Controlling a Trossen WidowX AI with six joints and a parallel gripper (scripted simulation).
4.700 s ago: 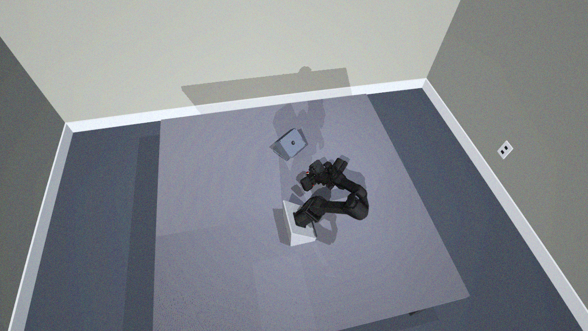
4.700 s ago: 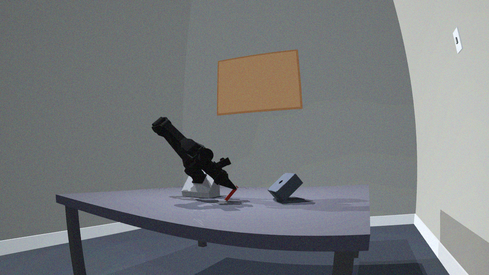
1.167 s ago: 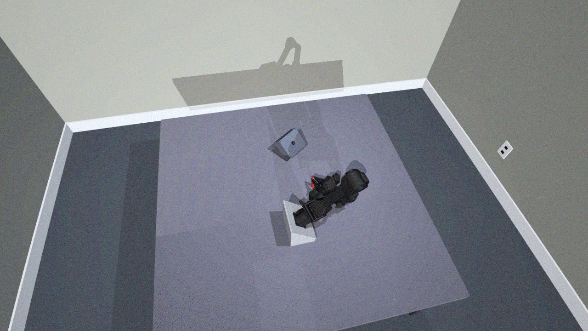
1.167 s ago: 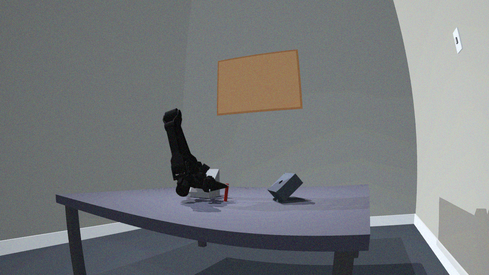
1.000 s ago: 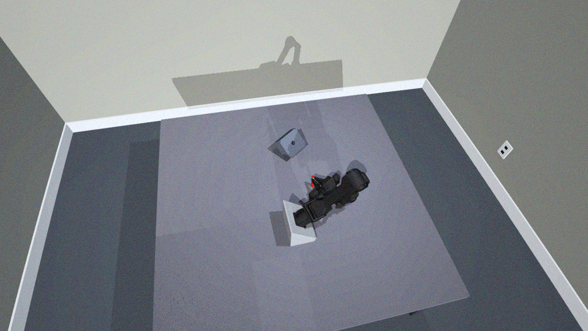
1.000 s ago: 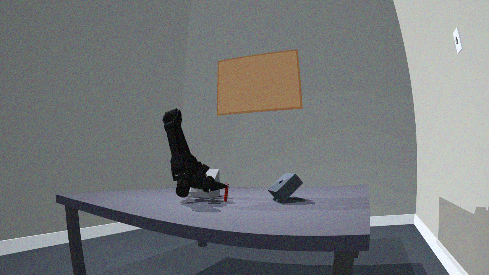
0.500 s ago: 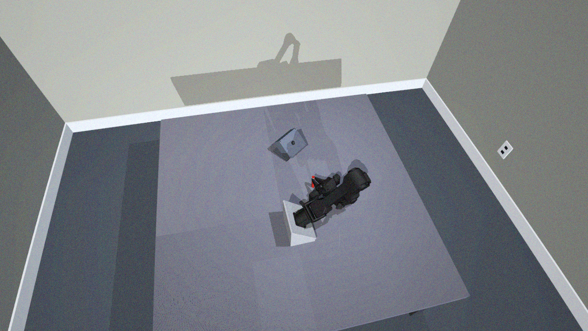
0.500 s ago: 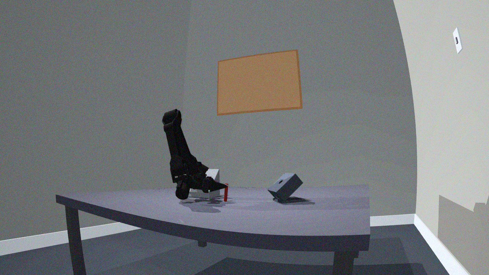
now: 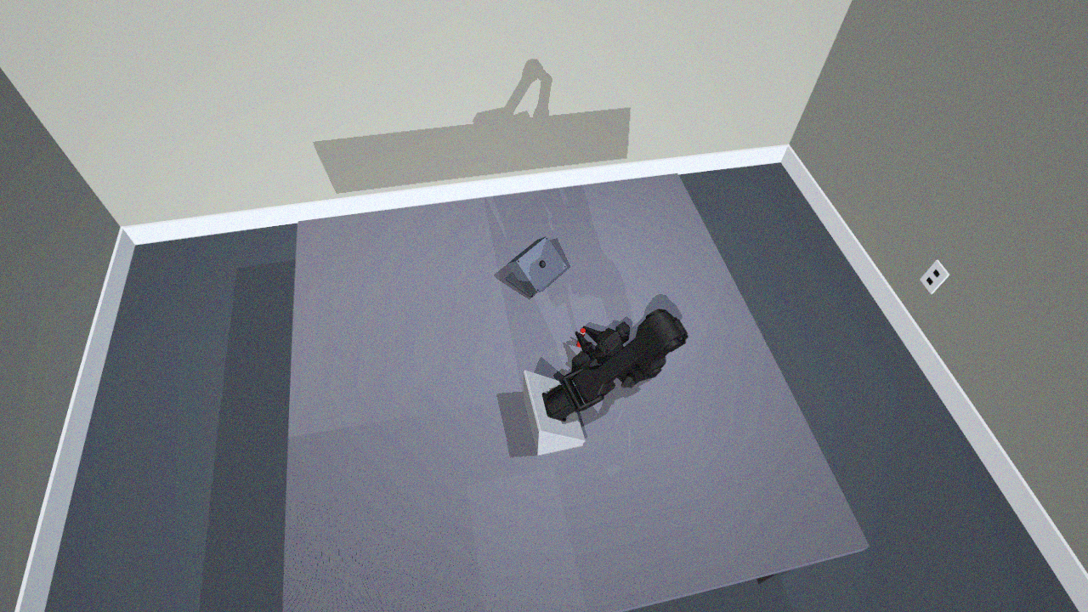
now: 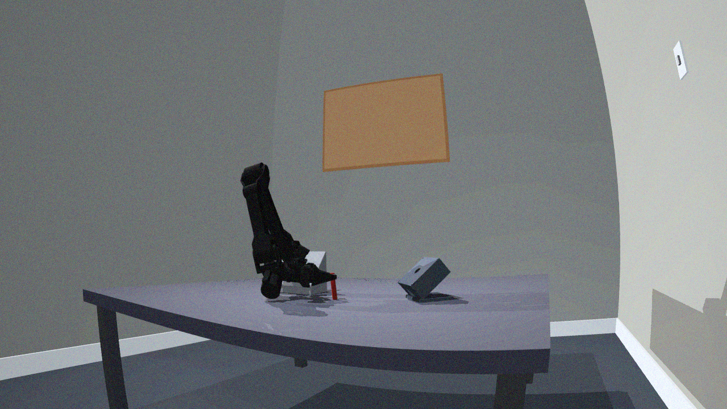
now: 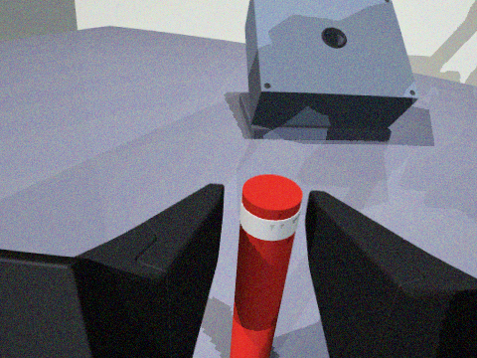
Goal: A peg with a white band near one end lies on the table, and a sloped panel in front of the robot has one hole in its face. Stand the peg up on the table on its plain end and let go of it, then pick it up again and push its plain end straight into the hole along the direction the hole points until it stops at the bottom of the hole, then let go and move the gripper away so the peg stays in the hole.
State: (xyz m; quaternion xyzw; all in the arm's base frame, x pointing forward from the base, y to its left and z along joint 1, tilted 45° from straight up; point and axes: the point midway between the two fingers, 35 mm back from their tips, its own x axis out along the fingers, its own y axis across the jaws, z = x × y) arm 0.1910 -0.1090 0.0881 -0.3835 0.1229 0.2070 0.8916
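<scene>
Now: the red peg 1 cm behind my gripper tip and 1 cm below it. Round my gripper tip: grey sloped panel (24 cm ahead, 6 cm to the left).
</scene>
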